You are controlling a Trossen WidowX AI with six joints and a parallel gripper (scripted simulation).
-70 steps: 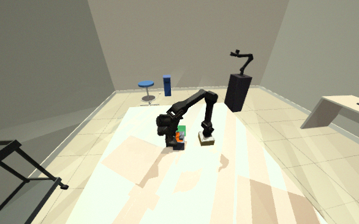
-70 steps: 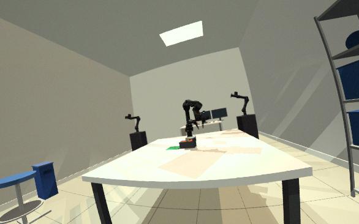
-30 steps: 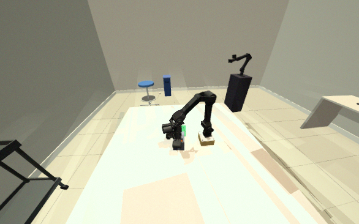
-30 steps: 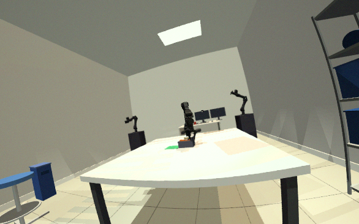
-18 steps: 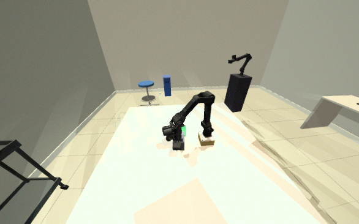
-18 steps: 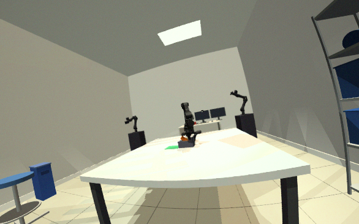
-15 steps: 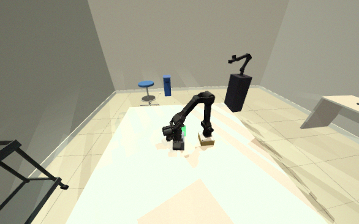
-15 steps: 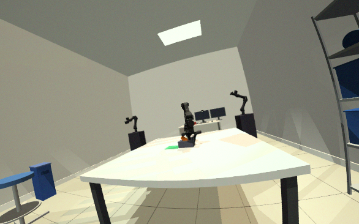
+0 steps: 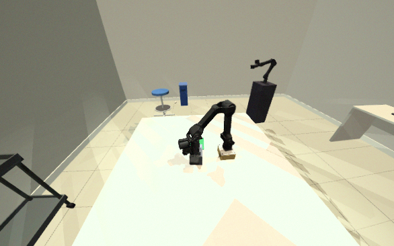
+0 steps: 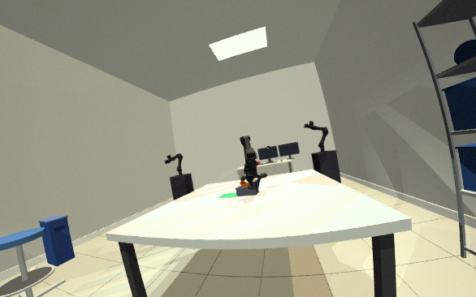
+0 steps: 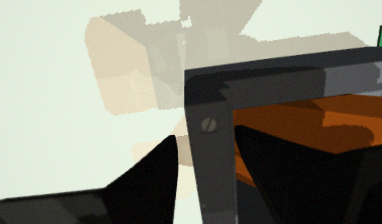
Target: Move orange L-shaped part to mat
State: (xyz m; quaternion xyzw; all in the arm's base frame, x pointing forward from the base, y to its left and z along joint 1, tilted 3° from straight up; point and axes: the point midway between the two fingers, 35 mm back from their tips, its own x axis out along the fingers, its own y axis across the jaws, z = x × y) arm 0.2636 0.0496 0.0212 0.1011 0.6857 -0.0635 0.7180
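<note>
My gripper tip is 5 cm to the left of the orange L-shaped part, 2 cm past it and 1 cm below it. Also, from my gripper tip: green mat (21 cm to the right, 6 cm behind, 5 cm below).
</note>
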